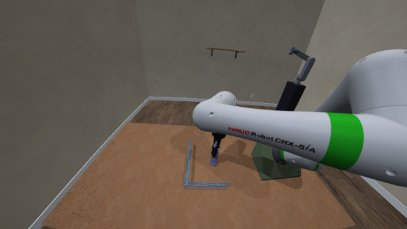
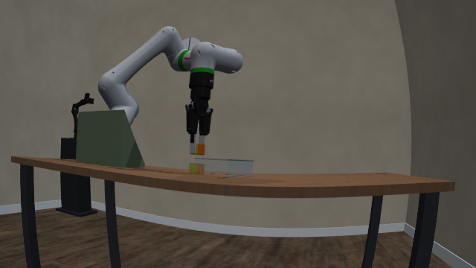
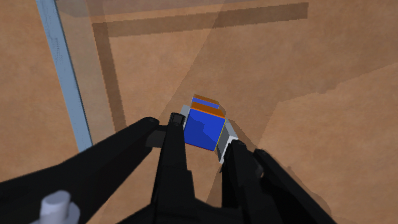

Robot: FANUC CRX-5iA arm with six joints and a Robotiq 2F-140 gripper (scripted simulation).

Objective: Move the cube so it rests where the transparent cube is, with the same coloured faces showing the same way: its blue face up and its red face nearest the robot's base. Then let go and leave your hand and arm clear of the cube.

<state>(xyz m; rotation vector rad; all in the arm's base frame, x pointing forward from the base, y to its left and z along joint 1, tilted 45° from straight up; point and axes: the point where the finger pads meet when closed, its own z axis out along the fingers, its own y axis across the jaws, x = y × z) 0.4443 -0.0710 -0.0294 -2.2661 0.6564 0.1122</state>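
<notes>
The transparent cube is 9 cm below my hand.
</notes>
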